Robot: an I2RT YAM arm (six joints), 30 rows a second.
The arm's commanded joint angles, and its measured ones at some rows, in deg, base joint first. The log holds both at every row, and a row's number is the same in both.
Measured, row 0:
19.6, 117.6, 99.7, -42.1, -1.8, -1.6
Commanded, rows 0 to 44:
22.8, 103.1, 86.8, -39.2, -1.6, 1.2
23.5, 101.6, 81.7, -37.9, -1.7, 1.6
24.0, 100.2, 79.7, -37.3, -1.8, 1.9
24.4, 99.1, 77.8, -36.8, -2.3, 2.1
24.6, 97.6, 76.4, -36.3, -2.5, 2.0
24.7, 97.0, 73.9, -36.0, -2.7, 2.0
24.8, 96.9, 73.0, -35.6, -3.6, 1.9
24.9, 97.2, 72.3, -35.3, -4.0, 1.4
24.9, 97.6, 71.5, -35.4, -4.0, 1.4
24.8, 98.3, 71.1, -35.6, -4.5, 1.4
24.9, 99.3, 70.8, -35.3, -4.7, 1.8
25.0, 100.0, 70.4, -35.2, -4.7, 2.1
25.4, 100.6, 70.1, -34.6, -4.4, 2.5
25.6, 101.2, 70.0, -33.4, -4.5, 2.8
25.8, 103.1, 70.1, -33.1, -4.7, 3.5
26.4, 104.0, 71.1, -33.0, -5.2, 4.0
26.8, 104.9, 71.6, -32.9, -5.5, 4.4
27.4, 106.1, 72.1, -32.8, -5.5, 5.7
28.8, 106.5, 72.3, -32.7, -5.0, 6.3
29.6, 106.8, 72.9, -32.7, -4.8, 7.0
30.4, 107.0, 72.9, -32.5, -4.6, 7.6
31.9, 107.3, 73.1, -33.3, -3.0, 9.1
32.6, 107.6, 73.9, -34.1, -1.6, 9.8
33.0, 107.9, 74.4, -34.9, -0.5, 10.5
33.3, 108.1, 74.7, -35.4, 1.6, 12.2
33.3, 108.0, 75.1, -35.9, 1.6, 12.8
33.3, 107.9, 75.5, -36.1, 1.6, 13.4
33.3, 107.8, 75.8, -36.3, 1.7, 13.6
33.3, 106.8, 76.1, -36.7, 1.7, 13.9
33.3, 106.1, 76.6, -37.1, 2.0, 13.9
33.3, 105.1, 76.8, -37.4, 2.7, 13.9
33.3, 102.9, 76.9, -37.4, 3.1, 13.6
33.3, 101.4, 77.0, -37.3, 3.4, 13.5
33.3, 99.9, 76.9, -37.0, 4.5, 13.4
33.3, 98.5, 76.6, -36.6, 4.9, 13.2
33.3, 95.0, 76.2, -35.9, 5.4, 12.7
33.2, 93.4, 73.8, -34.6, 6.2, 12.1
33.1, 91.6, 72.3, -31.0, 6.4, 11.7
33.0, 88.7, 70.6, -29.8, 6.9, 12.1
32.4, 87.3, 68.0, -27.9, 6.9, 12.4
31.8, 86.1, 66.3, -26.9, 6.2, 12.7
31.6, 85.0, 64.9, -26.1, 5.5, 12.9
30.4, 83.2, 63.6, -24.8, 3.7, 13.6
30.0, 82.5, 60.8, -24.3, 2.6, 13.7
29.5, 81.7, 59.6, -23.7, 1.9, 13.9
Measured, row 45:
31.7, 84.6, 65.6, -27.9, 3.9, 12.2
